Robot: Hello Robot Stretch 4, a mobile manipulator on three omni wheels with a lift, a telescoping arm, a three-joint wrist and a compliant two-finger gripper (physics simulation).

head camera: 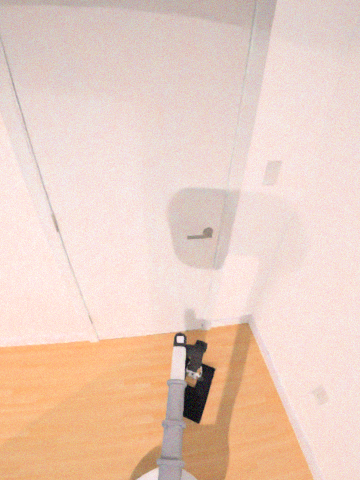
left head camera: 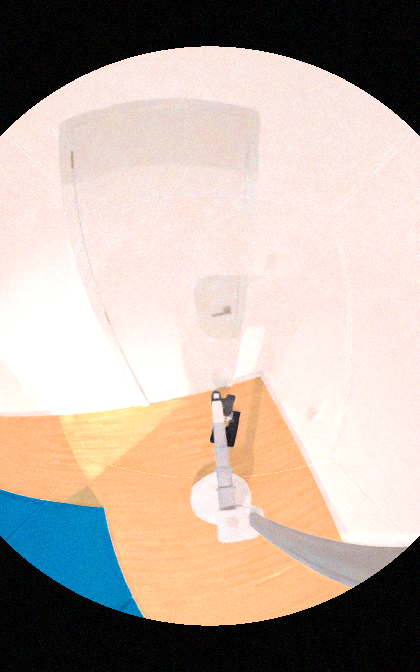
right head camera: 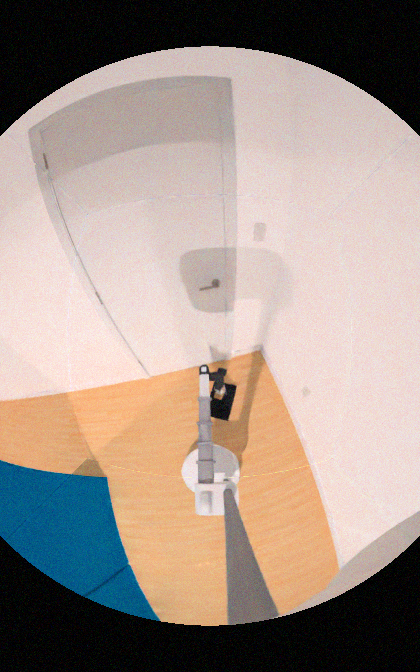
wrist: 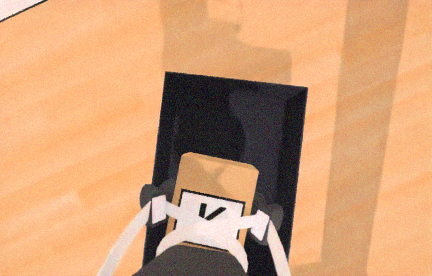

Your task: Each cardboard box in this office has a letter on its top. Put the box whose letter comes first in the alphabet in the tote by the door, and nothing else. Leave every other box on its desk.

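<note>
A small brown cardboard box has a white label with a black letter on its top. The gripper covers part of that letter, so it is not fully readable. My gripper is shut on this box, with one finger at each side. The black open tote lies on the floor by the door. The box is over the near part of the tote's opening in the wrist view. I cannot tell whether its lower part is below the rim; its underside is hidden.
The white door stands ahead, with a handle. The right wall meets the door wall in a corner beyond the tote. My arm passes left of the tote. A blue surface is at lower left.
</note>
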